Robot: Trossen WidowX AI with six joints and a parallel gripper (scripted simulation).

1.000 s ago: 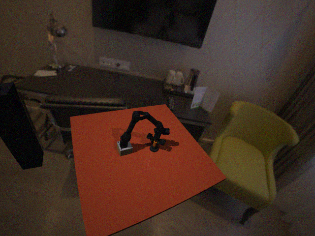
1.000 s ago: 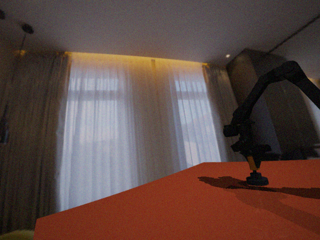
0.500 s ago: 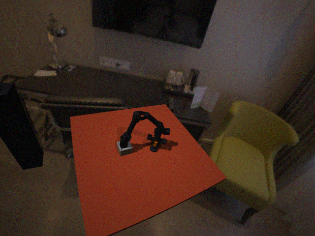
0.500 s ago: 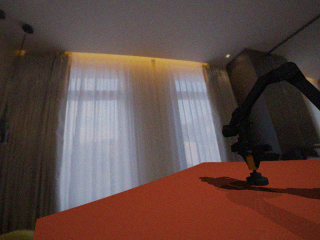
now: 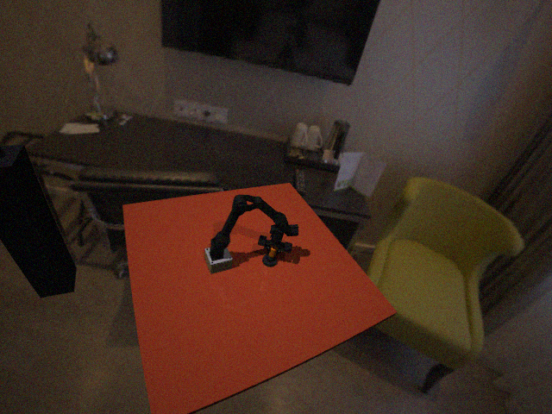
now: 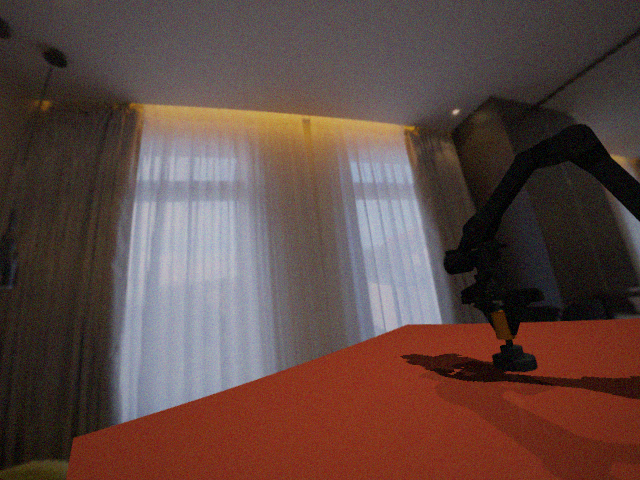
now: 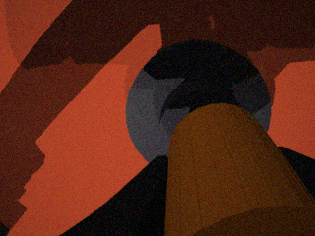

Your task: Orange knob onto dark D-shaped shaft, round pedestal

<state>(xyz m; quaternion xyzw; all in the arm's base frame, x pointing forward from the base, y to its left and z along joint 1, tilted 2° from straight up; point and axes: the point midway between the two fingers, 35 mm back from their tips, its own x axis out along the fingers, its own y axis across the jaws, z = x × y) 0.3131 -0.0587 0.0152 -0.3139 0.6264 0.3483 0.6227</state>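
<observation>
Now: the round dark pedestal 40 mm below my gripper tip. Also, from my gripper tip: orange knob 20 mm above.
</observation>
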